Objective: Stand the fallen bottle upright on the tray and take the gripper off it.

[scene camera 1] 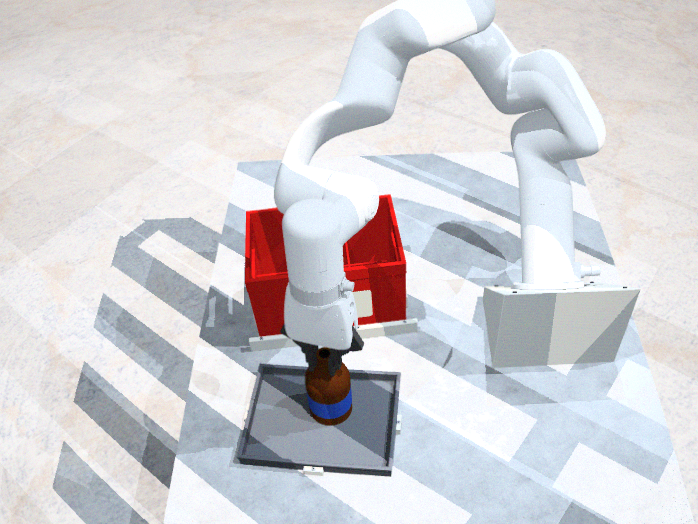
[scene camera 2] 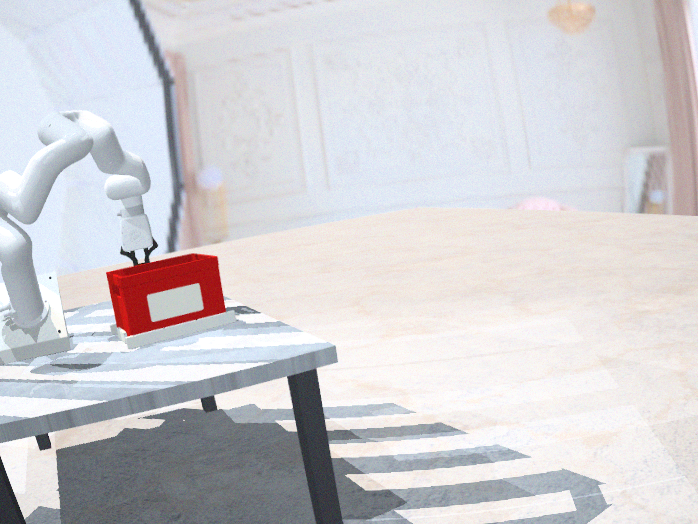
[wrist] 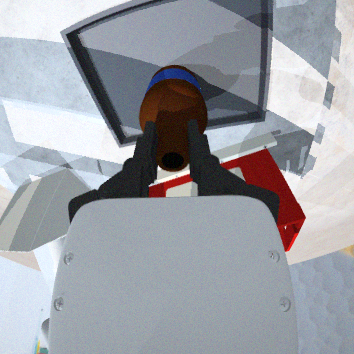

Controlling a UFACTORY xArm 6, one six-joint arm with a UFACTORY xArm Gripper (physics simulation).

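Pixels of known places: gripper, fingertip midpoint: [scene camera 1: 324, 367] [wrist: 172, 133]; arm's base, link origin: [scene camera 1: 548, 287] [scene camera 2: 29, 309] [wrist: 48, 232].
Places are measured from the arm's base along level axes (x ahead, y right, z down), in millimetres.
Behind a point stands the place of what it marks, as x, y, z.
The brown bottle [scene camera 1: 328, 389] @(396, -157, 8) [wrist: 173, 102] @(408, -149, 1) with a blue band stands about upright over the middle of the dark grey tray [scene camera 1: 360, 445] @(355, -204, 112) [wrist: 115, 55] @(348, -203, 112), its open mouth up. Its base looks to be at the tray floor; a very small gap cannot be ruled out. My gripper [scene camera 1: 325, 367] @(399, -131, -17) [wrist: 172, 133] @(399, -131, -17) is shut on the bottle's neck, one black finger on each side, pointing down. In the scene camera 2 view, the gripper [scene camera 2: 142, 262] @(399, -131, -17) shows behind the red crate; the bottle and the tray do not show there.
The open red crate [scene camera 1: 383, 287] @(289, 37, -4) [scene camera 2: 127, 307] @(259, 222, 17) [wrist: 280, 187] @(509, 30, 0) stands just behind the tray, close to my gripper, with pale strips [scene camera 1: 389, 328] @(282, 25, 96) [scene camera 2: 180, 329] @(387, 231, 100) at its foot. My arm's pale base block [scene camera 1: 524, 332] @(62, -78, 18) stands on the table, right of the tray in the scene camera 1 view.
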